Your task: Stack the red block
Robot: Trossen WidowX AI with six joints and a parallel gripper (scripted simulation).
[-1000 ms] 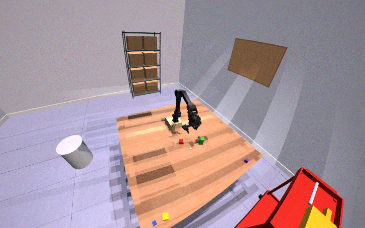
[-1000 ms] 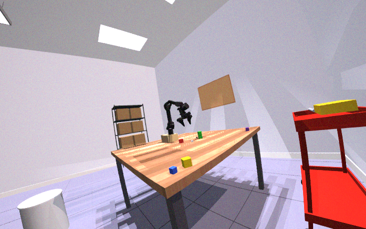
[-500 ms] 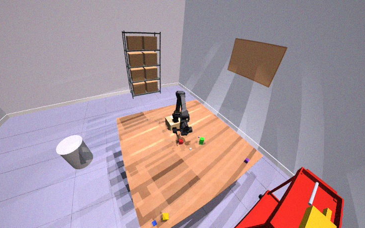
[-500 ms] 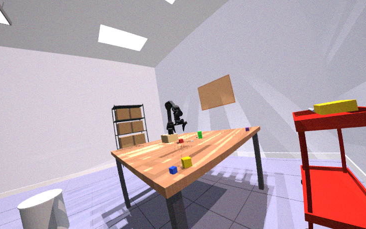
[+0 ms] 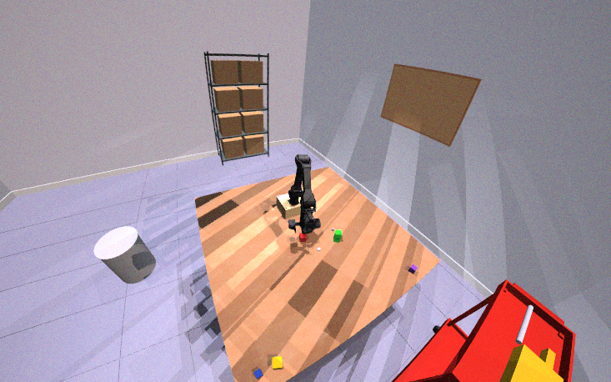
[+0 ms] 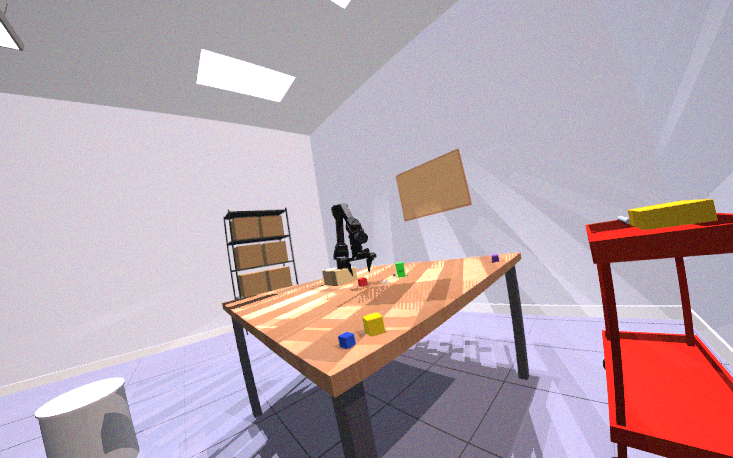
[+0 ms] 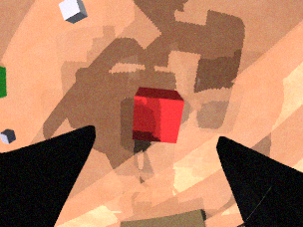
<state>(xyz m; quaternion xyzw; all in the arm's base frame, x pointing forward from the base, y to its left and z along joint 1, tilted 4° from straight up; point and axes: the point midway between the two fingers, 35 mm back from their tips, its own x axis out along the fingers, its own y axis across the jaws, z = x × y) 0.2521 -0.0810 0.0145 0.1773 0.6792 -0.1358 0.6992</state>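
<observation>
Now: the red block 40 mm below my gripper tip. Round my gripper tip: small white cube (120 mm ahead, 40 mm to the left, 50 mm below); then yellow cube (500 mm ahead, 440 mm to the right, 40 mm below); then small grey ball (40 mm ahead, 220 mm to the left, 50 mm below).
</observation>
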